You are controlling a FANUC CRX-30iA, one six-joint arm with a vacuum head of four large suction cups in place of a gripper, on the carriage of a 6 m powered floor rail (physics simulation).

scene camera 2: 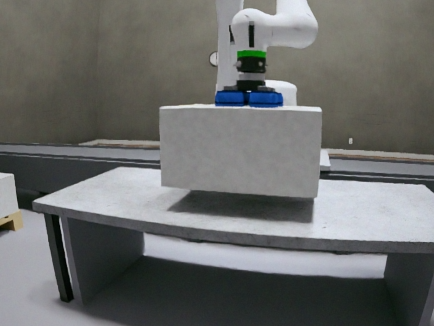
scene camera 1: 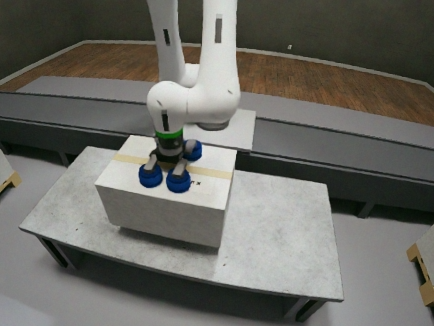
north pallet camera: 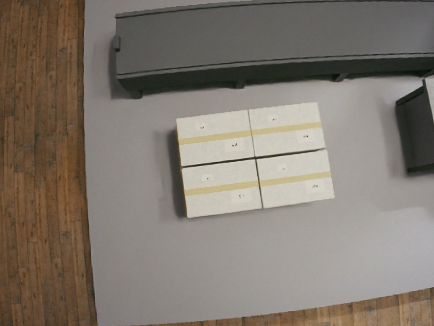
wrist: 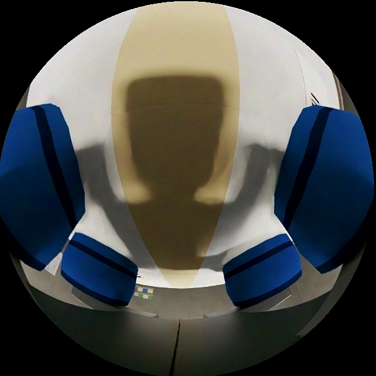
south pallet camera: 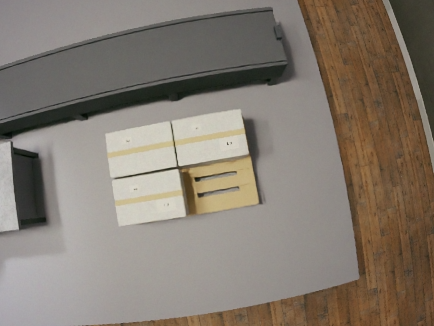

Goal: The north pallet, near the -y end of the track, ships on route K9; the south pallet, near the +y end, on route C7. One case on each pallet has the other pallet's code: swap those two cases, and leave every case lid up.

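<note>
My vacuum gripper [scene camera 1: 171,162] [scene camera 2: 249,98] [wrist: 182,200] is shut on a white case [scene camera 1: 165,215] [scene camera 2: 240,150] [wrist: 260,75], its cups on the taped lid. The case is lid up and level, a little above the grey table [scene camera 1: 285,225] [scene camera 2: 375,215], with its shadow beneath. Its printed code is partly hidden by a cup. In the north pallet camera, two rows of two cases, lids up, cover the north pallet; the front left case [north pallet camera: 225,207] has a blurred code starting with C. The south pallet [south pallet camera: 247,175] bears three lid-up cases, with its front right place bare. Their codes are too blurred to read surely.
The floor rail [scene camera 1: 325,145] [north pallet camera: 270,40] [south pallet camera: 150,55] runs behind the table and both pallets. The light carriage plate [scene camera 1: 240,130] is behind the held case. Pallet corners show at the left [scene camera 1: 11,182] and right edges of scene camera 1.
</note>
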